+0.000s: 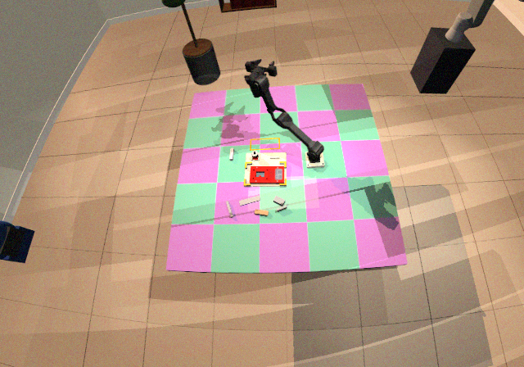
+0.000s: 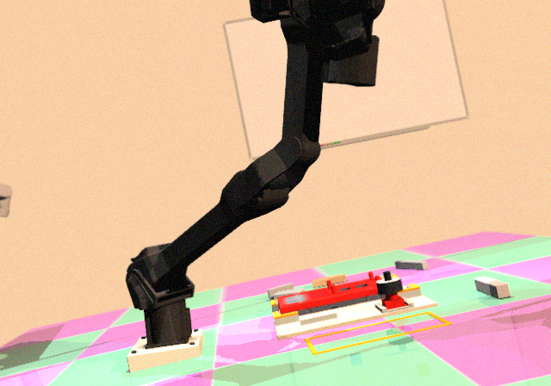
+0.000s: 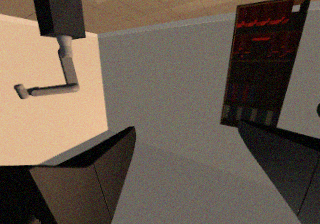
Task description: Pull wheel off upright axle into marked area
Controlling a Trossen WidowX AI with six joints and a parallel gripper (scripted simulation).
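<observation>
My gripper tip is now 110 mm short of the wheel, 390 mm to the right of it and 380 mm above it.
</observation>
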